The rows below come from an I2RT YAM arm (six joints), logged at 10 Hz.
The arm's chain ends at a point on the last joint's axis. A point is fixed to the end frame.
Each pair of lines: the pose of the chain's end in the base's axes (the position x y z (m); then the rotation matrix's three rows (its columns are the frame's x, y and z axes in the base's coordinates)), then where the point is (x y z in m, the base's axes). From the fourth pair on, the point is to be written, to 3 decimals.
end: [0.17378 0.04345 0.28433], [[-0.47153 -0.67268 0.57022], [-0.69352 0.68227 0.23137], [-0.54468 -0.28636 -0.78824]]
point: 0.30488 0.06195 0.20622
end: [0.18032 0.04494 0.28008], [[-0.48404 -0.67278 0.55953], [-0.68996 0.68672 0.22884], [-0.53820 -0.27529 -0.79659]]
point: 0.31032 0.06273 0.20000
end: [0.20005 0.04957 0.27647], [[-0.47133 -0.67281 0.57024], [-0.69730 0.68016 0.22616], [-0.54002 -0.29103 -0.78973]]
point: 0.33115 0.06757 0.19825
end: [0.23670 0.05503 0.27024], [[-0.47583 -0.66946 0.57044], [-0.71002 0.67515 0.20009], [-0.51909 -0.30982 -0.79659]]
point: 0.368 0.070 0.191
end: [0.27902 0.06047 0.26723], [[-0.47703 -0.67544 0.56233], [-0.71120 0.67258 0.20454], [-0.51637 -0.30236 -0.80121]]
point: 0.409 0.076 0.187
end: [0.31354 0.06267 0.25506], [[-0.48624 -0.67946 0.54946], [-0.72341 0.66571 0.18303], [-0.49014 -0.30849 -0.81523]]
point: 0.443 0.076 0.173
